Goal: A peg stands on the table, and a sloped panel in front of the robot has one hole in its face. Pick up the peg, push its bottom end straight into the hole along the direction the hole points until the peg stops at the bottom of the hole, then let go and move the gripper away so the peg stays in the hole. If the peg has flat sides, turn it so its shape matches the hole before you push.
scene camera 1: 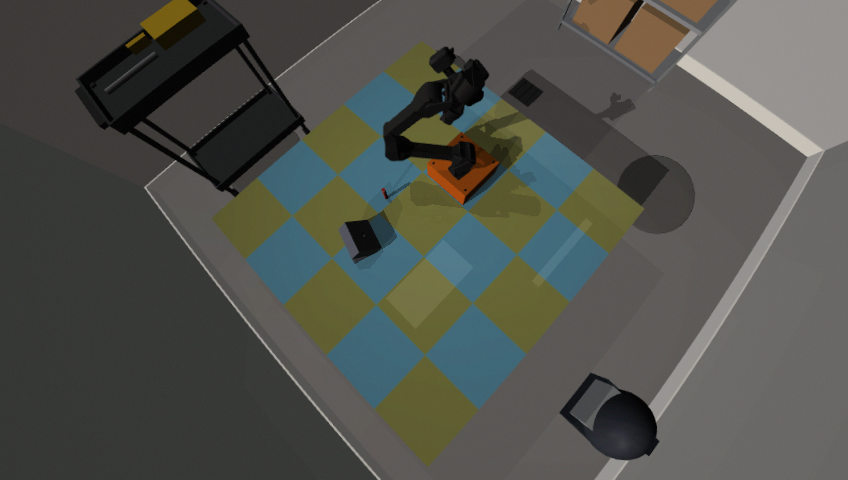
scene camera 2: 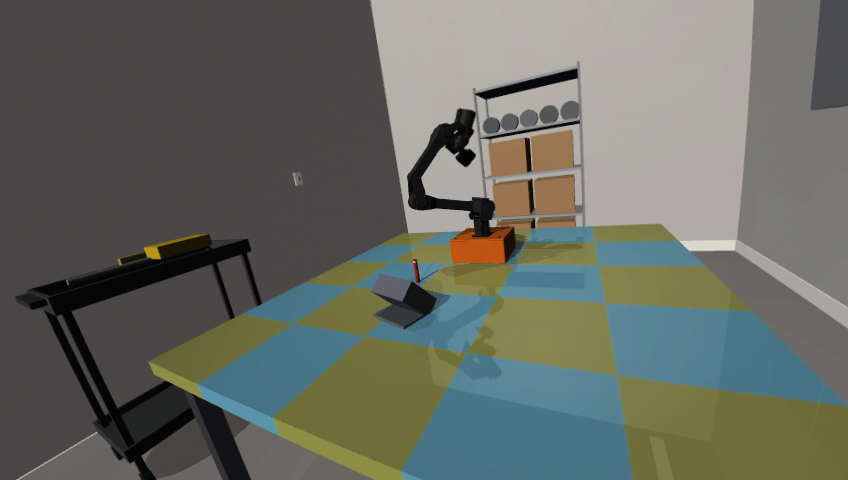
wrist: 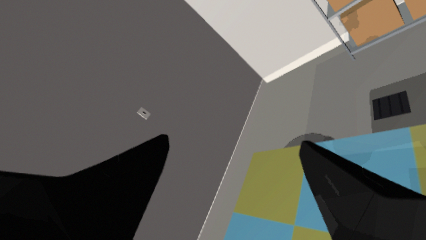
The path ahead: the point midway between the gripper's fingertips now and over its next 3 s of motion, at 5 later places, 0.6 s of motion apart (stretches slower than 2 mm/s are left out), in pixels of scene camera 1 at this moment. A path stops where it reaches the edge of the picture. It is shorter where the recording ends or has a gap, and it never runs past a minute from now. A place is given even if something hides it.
My gripper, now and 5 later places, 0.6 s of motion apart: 460, 59; 480, 61; 506, 71; 527, 89; 540, 115; 543, 143
